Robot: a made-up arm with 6 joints.
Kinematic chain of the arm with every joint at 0, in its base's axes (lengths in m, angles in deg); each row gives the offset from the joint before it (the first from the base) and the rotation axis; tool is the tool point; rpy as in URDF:
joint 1: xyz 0 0 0.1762 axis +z
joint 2: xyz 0 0 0 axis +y
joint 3: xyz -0.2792 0 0.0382 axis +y
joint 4: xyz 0.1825 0 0.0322 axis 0.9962 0 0.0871
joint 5: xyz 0 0 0 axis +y
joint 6: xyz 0.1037 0 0.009 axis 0.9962 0 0.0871
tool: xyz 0 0 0 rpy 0 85 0
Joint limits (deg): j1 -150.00..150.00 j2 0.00..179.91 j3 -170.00..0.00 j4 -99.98..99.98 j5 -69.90..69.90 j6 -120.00..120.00
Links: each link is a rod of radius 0.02 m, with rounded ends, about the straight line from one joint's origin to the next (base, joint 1, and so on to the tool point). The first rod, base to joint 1, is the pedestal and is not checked.
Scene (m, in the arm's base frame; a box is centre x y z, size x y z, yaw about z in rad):
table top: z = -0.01
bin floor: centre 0.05 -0.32 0 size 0.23 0.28 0.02 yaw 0.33
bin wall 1: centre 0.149 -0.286 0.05 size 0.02 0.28 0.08 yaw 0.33
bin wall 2: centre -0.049 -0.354 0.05 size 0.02 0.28 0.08 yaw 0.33
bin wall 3: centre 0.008 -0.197 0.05 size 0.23 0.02 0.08 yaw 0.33
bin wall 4: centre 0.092 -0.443 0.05 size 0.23 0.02 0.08 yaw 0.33
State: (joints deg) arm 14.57 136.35 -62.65 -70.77 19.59 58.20
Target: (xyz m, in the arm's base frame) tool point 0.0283 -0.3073 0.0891
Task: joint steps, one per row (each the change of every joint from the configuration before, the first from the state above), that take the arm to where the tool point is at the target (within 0.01 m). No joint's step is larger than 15 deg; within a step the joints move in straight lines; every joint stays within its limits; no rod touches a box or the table.
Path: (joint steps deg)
1: -14.31 -2.36 1.15 -0.54 4.36 0.00
2: -14.32 -2.37 1.15 -0.53 4.35 0.00
3: -14.31 -2.36 1.15 -0.54 4.36 0.00
4: -14.31 -2.36 1.15 -0.53 4.36 0.00
5: -14.31 -2.37 1.15 -0.54 4.35 0.00
6: -14.32 -2.36 1.15 -0.53 4.36 0.00
7: -0.87 14.27 -2.23 -0.78 -3.83 0.00

